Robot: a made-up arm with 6 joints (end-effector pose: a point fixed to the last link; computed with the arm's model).
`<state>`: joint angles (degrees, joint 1 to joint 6).
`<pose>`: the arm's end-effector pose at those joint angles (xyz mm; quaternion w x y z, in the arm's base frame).
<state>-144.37 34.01 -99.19 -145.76 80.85 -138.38</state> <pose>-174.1 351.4 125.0 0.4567 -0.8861 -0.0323 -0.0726</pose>
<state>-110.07 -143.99 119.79 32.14 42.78 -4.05</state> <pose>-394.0 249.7 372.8 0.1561 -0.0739 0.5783 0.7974</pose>
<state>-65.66 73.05 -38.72 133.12 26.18 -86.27</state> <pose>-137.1 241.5 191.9 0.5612 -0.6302 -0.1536 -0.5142</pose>
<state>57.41 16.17 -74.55 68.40 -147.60 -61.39</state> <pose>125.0 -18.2 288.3 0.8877 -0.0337 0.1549 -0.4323</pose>
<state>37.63 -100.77 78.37 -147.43 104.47 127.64</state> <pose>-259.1 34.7 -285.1 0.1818 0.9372 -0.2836 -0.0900</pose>
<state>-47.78 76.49 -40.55 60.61 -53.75 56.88</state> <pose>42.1 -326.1 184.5 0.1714 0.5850 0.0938 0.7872</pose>
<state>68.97 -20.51 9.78 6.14 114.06 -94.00</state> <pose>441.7 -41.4 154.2 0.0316 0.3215 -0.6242 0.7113</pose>
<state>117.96 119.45 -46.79 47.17 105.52 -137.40</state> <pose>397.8 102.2 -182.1 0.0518 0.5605 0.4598 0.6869</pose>
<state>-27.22 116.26 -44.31 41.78 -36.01 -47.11</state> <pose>-11.0 -33.2 235.7 0.4339 -0.4411 0.2125 -0.7563</pose>
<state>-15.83 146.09 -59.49 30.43 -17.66 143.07</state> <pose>-112.3 102.5 493.3 0.7955 0.0455 0.5528 0.2441</pose>
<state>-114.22 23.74 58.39 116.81 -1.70 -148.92</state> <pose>-39.3 -145.8 193.7 0.1012 0.1801 0.9639 -0.1681</pose>
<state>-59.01 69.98 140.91 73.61 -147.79 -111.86</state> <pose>-369.7 450.3 293.6 0.7894 -0.5810 -0.0215 -0.1973</pose>
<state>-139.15 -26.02 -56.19 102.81 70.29 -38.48</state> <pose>16.3 22.7 393.9 0.8001 -0.0036 0.1417 -0.5828</pose>
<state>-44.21 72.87 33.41 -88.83 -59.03 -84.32</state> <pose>-48.3 140.3 52.2 0.5285 0.1150 0.3537 0.7631</pose>
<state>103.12 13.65 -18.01 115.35 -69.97 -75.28</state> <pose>37.1 -127.4 257.4 0.8404 0.3805 -0.3691 -0.1125</pose>
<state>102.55 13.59 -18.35 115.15 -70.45 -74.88</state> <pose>38.3 -126.9 259.1 0.8432 0.3789 -0.3633 -0.1159</pose>
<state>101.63 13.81 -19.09 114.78 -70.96 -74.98</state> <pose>38.4 -127.3 257.8 0.8460 0.3764 -0.3592 -0.1168</pose>
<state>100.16 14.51 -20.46 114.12 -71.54 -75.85</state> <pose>36.4 -128.9 251.7 0.8486 0.3726 -0.3579 -0.1141</pose>
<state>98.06 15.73 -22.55 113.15 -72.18 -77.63</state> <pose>31.7 -131.8 240.0 0.8510 0.3672 -0.3598 -0.1075</pose>
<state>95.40 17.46 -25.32 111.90 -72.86 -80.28</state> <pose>23.7 -135.7 223.2 0.8530 0.3600 -0.3651 -0.0978</pose>
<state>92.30 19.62 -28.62 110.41 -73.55 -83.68</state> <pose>12.2 -139.9 202.3 0.8546 0.3504 -0.3734 -0.0864</pose>
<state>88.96 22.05 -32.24 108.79 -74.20 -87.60</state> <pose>-2.4 -143.6 179.0 0.8558 0.3385 -0.3839 -0.0748</pose>
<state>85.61 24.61 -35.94 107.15 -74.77 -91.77</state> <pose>-19.5 -146.1 155.2 0.8568 0.3246 -0.3955 -0.0643</pose>
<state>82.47 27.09 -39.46 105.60 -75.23 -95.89</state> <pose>-37.6 -147.1 132.8 0.8577 0.3091 -0.4070 -0.0554</pose>
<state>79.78 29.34 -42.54 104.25 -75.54 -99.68</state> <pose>-55.0 -146.7 113.4 0.8585 0.2936 -0.4176 -0.0482</pose>
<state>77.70 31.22 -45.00 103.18 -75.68 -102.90</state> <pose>-70.0 -145.5 97.6 0.8588 0.2797 -0.4271 -0.0425</pose>
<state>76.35 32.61 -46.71 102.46 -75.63 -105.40</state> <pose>-81.2 -144.2 85.6 0.8583 0.2687 -0.4356 -0.0378</pose>
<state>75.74 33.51 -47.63 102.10 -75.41 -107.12</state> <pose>-87.9 -143.4 77.1 0.8568 0.2617 -0.4431 -0.0338</pose>
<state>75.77 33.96 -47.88 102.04 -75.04 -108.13</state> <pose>-90.6 -143.0 71.4 0.8542 0.2585 -0.4501 -0.0304</pose>
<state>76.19 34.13 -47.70 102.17 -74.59 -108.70</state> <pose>-90.6 -143.2 67.6 0.8511 0.2578 -0.4566 -0.0273</pose>
